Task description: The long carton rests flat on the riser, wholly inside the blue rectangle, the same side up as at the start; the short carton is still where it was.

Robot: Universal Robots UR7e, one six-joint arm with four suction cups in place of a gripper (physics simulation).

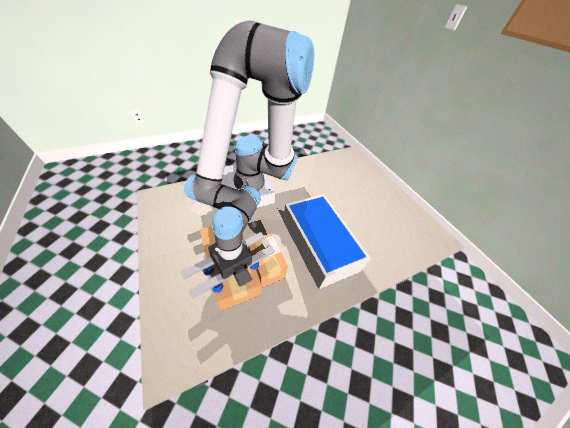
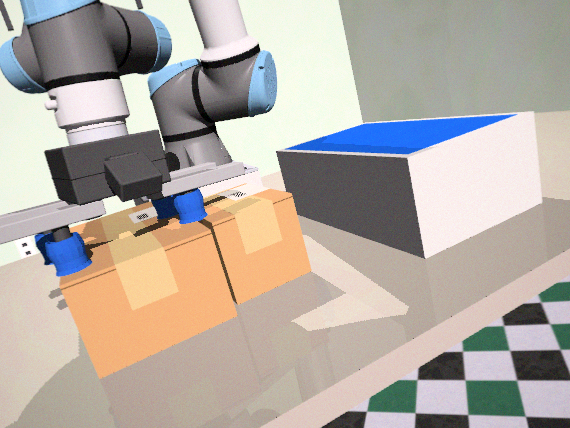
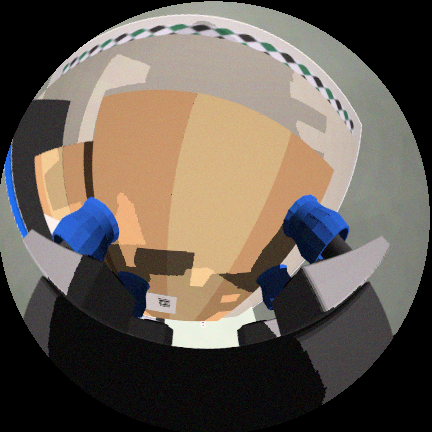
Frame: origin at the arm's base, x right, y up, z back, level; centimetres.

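Where they show: end effector, tool point: (image 2: 128, 243) (image 3: 204, 255); arm's base, origin of the base link: (image 1: 249, 181).
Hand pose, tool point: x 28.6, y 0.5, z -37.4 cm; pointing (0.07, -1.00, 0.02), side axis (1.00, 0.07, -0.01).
Each offset is from my tool point to the top centre of the thing. Level surfaces: height alone.
The long carton @[dx -1.4, dy +0.6, dz +5.4 cm] (image 1: 237, 295) (image 2: 152, 304) (image 3: 225, 169) lies flat on the beige mat @[dy -9.7 cm] (image 1: 391, 221), tape strip up. My suction tool (image 1: 230, 272) (image 2: 121, 230) (image 3: 201, 250) sits across its top, and its blue cups touch the carton's top face. One pair of cups is near the seam with the short carton and the other pair is at the carton's outer edge. The short carton @[dx -13.5, dy +0.7, dz -2.0 cm] (image 1: 275, 268) (image 2: 266, 248) (image 3: 54, 177) stands right against the long one, on the riser's side. The white riser @[dx -38.8, dy +2.3, dz -6.4 cm] (image 1: 343, 275) (image 2: 479, 184) with the blue rectangle @[dx -38.8, dy +2.3, dz -6.4 cm] (image 1: 327, 232) (image 2: 395, 133) on top stands a short gap beyond the short carton.
The arm's base (image 1: 266, 193) stands on the mat just behind the cartons and the riser. Checkered floor (image 1: 414, 359) surrounds the mat. Walls close the room at the back and right.
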